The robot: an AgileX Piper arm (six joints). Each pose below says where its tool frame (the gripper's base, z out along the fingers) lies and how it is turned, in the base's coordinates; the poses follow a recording.
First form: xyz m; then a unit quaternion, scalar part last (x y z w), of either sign.
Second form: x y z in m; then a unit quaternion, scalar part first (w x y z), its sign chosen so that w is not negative. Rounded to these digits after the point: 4 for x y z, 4 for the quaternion.
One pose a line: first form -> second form
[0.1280 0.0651 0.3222 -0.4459 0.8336 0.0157 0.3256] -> [0.1280 0.0651 0.3222 0.3256 -0.4459 0.8336 0.0157]
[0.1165 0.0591 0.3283 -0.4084 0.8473 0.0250 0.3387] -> [0.1165 0.0591 0.3283 0.3387 -0.4084 0.8473 0.0250]
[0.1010 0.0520 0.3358 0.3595 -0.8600 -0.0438 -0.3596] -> [0.1010 0.0520 0.3358 0.3596 -0.3595 0.8600 0.0438]
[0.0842 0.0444 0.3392 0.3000 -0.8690 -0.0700 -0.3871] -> [0.0842 0.0444 0.3392 0.3871 -0.3000 0.8690 0.0700]
